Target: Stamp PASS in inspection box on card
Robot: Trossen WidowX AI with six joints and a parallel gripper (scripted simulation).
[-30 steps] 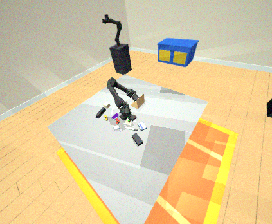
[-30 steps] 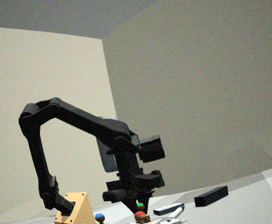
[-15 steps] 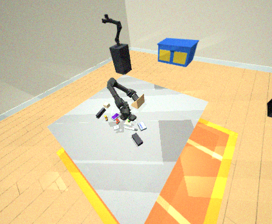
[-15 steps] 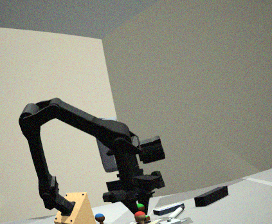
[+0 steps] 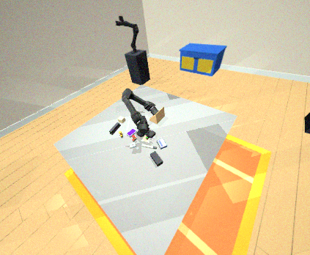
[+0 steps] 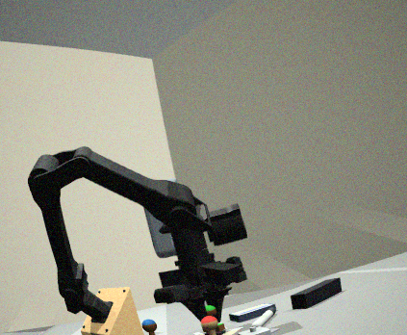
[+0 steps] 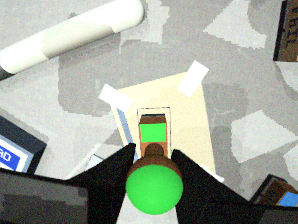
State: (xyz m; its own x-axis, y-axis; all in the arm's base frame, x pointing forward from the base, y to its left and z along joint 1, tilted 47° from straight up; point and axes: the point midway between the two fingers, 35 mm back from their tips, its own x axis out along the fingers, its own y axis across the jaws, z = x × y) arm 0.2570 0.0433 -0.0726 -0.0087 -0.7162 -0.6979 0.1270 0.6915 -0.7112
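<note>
The green-knobbed PASS stamp lies right at my gripper tip. From my gripper tip the other things lie so: blue-knobbed stamp: 6 cm behind, 11 cm to the right, 1 cm below; then red-knobbed stamp: 8 cm ahead, 9 cm to the right, 1 cm below; then white rod: 6 cm ahead, 9 cm to the left, 2 cm below.
</note>
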